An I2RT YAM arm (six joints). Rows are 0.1 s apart.
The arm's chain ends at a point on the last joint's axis. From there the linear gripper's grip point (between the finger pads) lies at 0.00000 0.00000 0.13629 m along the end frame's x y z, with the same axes.
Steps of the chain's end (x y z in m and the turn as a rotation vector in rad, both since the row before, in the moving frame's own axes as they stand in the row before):
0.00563, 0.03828, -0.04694, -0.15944, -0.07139, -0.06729
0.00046, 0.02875, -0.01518, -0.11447, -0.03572, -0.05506
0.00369, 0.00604, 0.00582, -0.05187, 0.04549, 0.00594
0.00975, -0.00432, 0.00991, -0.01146, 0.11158, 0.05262
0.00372, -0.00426, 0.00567, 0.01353, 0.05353, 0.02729
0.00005, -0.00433, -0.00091, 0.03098, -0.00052, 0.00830
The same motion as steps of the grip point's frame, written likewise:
-0.00331, 0.06021, -0.04901, -0.15944, -0.07139, -0.06729
-0.00397, 0.04444, -0.01616, -0.11447, -0.03572, -0.05506
0.00986, 0.01312, 0.00550, -0.05187, 0.04549, 0.00594
0.02488, -0.00236, 0.00905, -0.01146, 0.11158, 0.05262
0.01104, -0.00600, 0.00546, 0.01353, 0.05353, 0.02729
0.00000, -0.00855, -0.00098, 0.03098, -0.00052, 0.00830

